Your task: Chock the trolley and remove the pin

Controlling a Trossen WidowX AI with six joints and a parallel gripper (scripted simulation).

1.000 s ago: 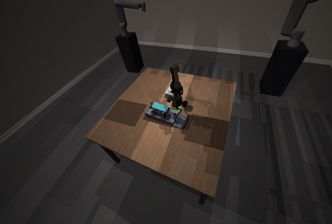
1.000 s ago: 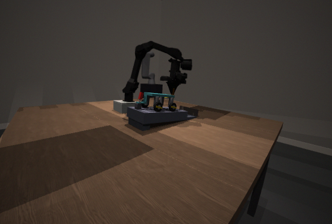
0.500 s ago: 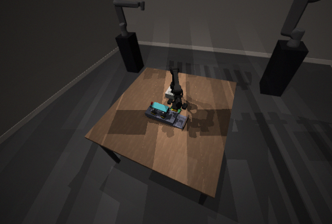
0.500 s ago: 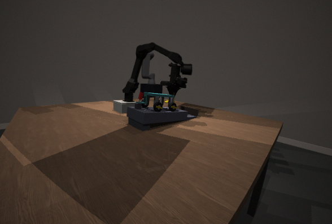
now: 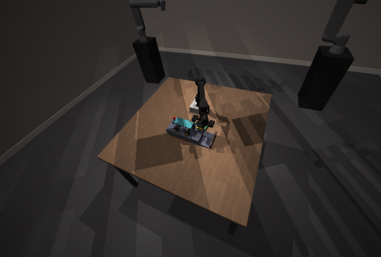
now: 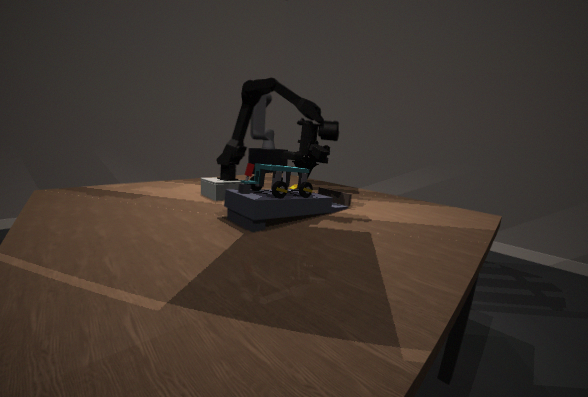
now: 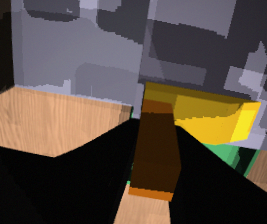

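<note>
Now: gripper tip 26 cm to the left of the red-headed stop pin, 4 cm below it and 2 cm short of it. Round my gripper tip: low lip: 11 cm to the left, 6 cm below, 6 cm ahead; yellow chock: 2 cm to the right, 1 cm below; grey ramp: 15 cm to the right, 5 cm ahead, 4 cm below.
</note>
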